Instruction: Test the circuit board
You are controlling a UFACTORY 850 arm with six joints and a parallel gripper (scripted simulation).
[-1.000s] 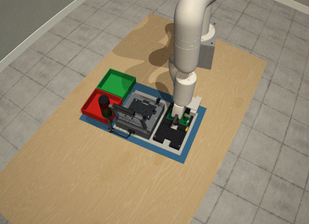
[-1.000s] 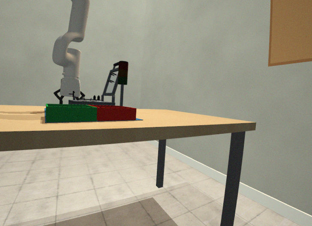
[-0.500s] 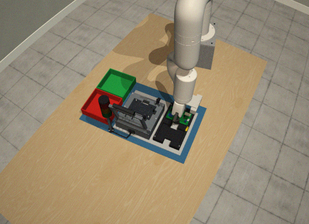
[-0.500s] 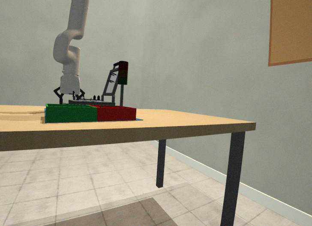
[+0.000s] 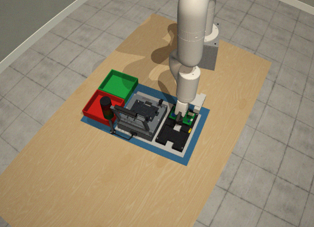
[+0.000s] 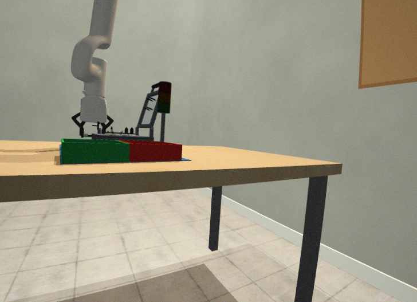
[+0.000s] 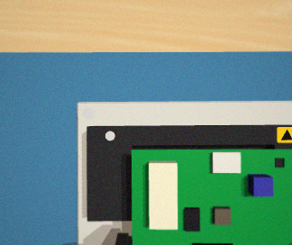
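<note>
Right now my hand is 20 mm short of the latch hook, 110 mm to the left of it and 40 mm below it. Also, from my hand: green circuit board (right at my hand); clear lid (210 mm ahead, 130 mm to the right, 130 mm above); green bin (20 mm ahead, 370 mm to the right, 40 mm below).
</note>
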